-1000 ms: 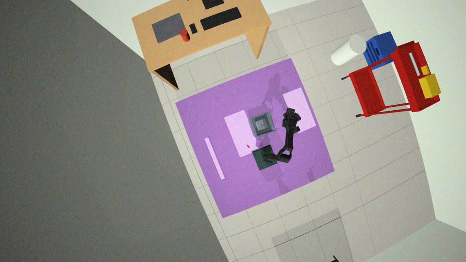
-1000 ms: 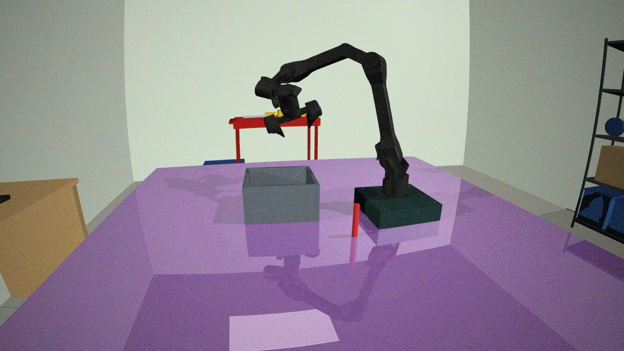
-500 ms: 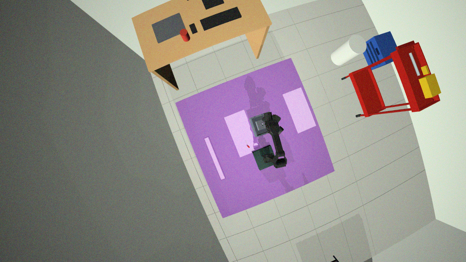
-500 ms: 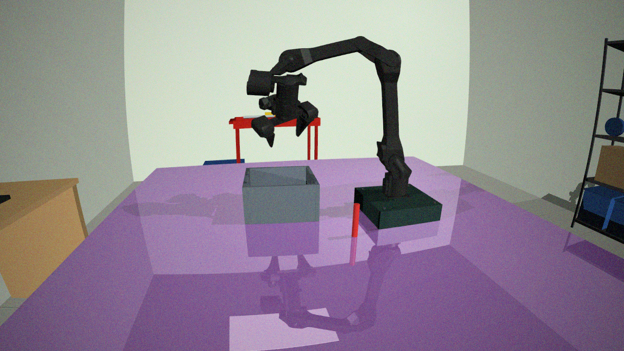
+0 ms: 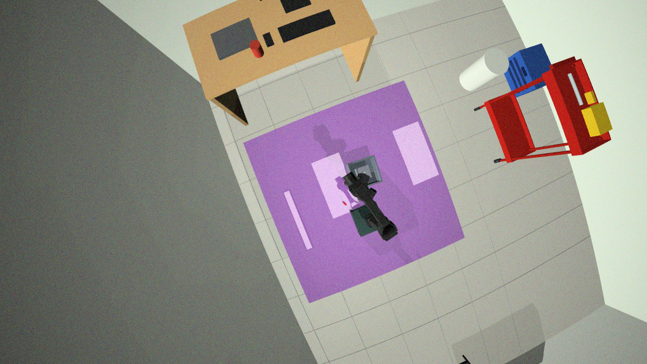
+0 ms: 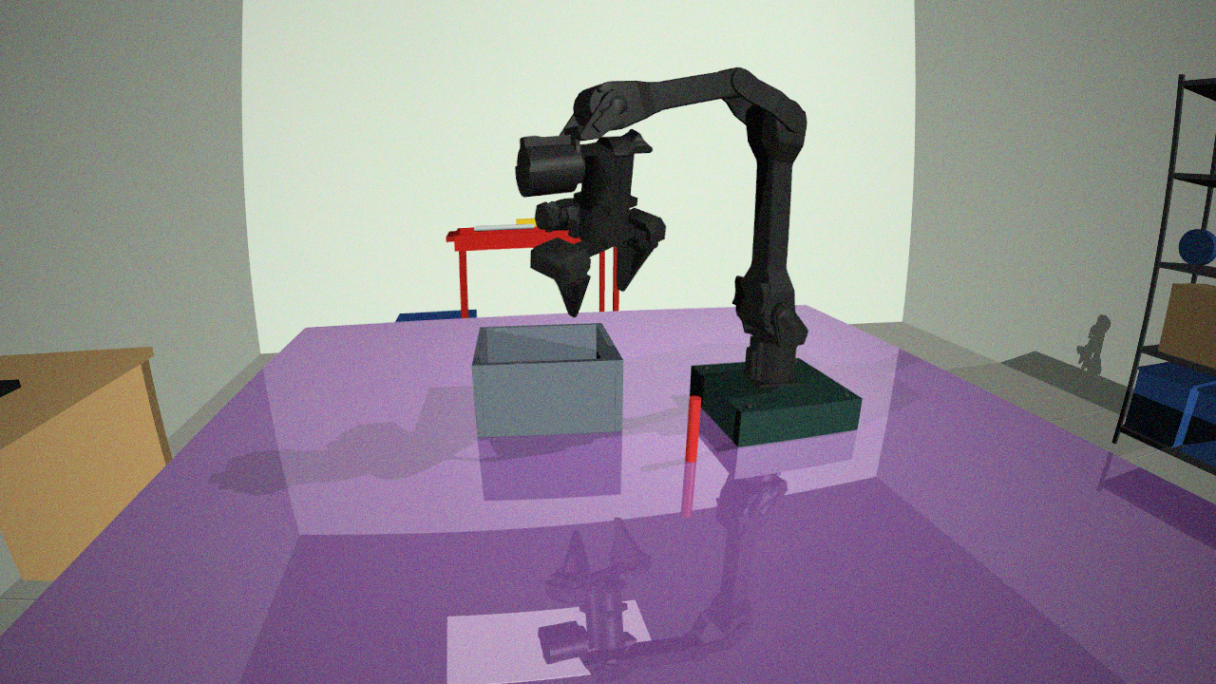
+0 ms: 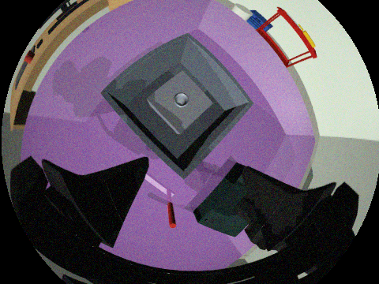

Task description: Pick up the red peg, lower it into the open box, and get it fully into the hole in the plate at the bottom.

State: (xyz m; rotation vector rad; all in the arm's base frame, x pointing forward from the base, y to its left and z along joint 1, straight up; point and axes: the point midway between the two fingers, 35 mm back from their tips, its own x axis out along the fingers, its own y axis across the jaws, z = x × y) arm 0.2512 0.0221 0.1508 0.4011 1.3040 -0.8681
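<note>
My gripper tip is 10 cm past the red peg, 12 cm to the right of it and 13 cm above it. From my gripper tip the other things lie so: grey box: 7 cm ahead, 6 cm to the right, 14 cm below; plate: 7 cm ahead, 6 cm to the right, 12 cm below.
</note>
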